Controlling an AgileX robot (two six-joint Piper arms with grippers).
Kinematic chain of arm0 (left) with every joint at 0, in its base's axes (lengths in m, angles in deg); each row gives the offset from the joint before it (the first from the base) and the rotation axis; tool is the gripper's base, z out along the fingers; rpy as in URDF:
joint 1: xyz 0 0 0.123 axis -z
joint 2: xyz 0 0 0 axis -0.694 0.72 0
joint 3: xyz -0.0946 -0.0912 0.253 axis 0.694 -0.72 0
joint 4: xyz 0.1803 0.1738 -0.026 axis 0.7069 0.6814 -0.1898
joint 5: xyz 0 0 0 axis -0.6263 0.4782 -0.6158
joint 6: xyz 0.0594 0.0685 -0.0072 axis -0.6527 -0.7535 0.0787
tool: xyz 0 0 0 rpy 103.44 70.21 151.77
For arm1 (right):
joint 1: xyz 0 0 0.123 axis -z
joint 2: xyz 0 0 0 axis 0.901 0.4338 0
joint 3: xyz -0.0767 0.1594 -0.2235 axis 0.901 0.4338 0
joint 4: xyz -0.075 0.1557 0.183 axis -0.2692 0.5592 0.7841
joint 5: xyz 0 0 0 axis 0.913 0.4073 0.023
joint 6: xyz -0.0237 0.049 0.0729 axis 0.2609 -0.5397 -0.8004
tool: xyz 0 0 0 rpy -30.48 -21.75 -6.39
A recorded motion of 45 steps. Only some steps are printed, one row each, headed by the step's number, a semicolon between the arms.
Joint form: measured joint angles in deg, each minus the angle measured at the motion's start. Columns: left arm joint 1, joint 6, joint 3, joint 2, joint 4, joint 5; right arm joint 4, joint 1, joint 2, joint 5, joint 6, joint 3.
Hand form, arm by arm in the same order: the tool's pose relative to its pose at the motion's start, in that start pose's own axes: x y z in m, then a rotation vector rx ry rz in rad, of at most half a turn. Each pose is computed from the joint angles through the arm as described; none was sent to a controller.
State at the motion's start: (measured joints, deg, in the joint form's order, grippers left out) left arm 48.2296 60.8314 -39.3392 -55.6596 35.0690 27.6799; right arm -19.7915 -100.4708 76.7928 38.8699 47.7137 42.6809
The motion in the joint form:
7: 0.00 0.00 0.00 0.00 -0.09 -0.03; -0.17 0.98 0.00 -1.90 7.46 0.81
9: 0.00 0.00 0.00 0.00 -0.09 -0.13; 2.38 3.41 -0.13 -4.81 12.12 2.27
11: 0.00 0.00 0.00 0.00 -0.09 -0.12; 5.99 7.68 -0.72 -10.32 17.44 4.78
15: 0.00 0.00 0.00 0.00 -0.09 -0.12; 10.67 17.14 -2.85 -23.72 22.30 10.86
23: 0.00 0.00 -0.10 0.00 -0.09 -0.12; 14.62 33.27 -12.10 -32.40 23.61 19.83
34: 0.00 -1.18 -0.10 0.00 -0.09 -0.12; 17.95 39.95 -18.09 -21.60 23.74 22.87
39: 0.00 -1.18 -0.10 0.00 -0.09 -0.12; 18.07 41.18 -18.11 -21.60 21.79 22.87
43: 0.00 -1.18 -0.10 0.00 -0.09 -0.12; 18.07 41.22 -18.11 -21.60 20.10 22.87
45: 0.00 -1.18 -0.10 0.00 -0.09 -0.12; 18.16 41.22 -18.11 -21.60 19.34 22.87
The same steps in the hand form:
7: 0.0000 -0.0001 0.0000 0.0006 -0.0005 -0.0015; 0.0011 0.0004 0.0023 0.0109 -0.0142 -0.1278
9: -0.0002 -0.0001 0.0000 0.0007 -0.0022 -0.0015; 0.0044 0.0027 0.0060 0.0124 -0.0282 -0.1594
11: -0.0002 -0.0001 0.0000 0.0006 -0.0021 -0.0015; 0.0093 0.0048 0.0111 0.0361 -0.0683 -0.1727
15: -0.0002 -0.0001 0.0000 0.0006 -0.0021 -0.0015; 0.0214 0.0042 0.0200 0.1560 -0.1798 -0.1299
23: 0.0004 0.0000 0.0002 0.0004 -0.0003 -0.0015; 0.0565 0.0016 0.0211 0.4228 -0.2359 -0.0080
34: 0.0004 0.0000 0.0002 0.0004 -0.0003 0.0191; 0.0867 0.0081 0.0248 0.4676 -0.0817 0.1107
39: 0.0004 0.0000 0.0002 0.0004 -0.0003 0.0191; 0.0872 0.0072 0.0243 0.4846 -0.0838 0.1538
43: 0.0004 0.0000 0.0002 0.0004 -0.0003 0.0191; 0.0873 0.0072 0.0243 0.4841 -0.0908 0.1830
45: 0.0004 0.0000 0.0002 0.0004 -0.0003 0.0191; 0.0872 0.0073 0.0243 0.4830 -0.0945 0.1974

